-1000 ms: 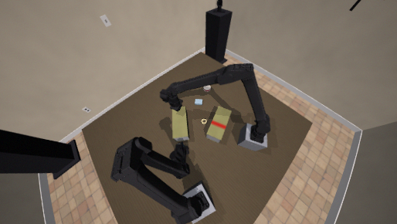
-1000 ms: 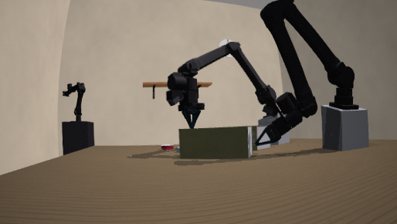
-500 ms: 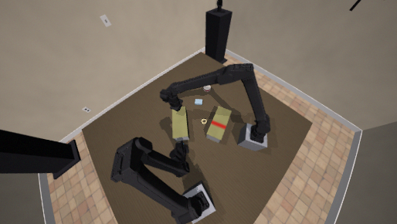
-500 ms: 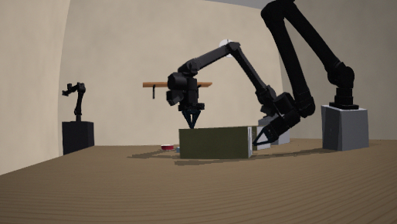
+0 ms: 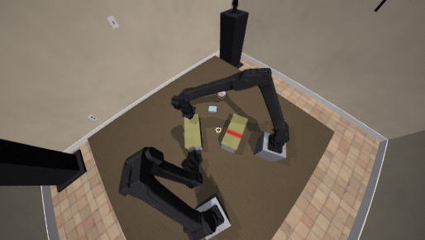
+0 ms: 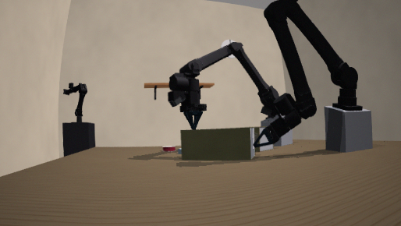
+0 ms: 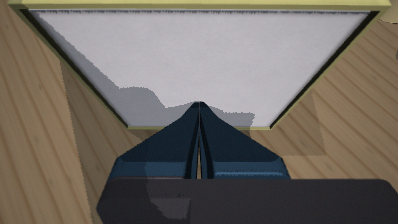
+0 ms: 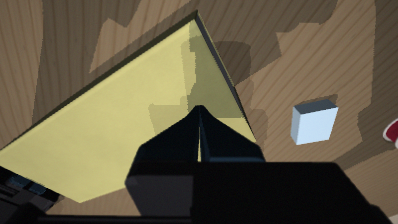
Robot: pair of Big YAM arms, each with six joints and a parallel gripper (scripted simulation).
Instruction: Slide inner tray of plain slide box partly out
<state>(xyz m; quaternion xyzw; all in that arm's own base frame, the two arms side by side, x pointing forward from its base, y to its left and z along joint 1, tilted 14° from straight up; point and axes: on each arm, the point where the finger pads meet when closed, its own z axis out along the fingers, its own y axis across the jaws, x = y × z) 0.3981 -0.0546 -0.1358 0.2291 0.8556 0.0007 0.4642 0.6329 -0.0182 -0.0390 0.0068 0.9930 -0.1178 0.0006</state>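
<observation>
The slide box lies 120 mm ahead of my left hand and 80 mm to the right of it. From my left hand the other things lie so: tan ring (260 mm to the right, 40 mm below, 10 mm ahead); then light blue cube (370 mm to the right, 200 mm ahead, 40 mm below); then red spool (560 mm to the right, 260 mm ahead, 40 mm below).
Right now the slide box is 80 mm below my right hand, 80 mm behind it and 60 mm to the left of it. Round my right hand: tan ring (200 mm behind, 110 mm to the right, 110 mm below); then light blue cube (220 mm to the right, 110 mm below, 10 mm behind); then red spool (410 mm to the right, 110 mm below, 60 mm ahead).
</observation>
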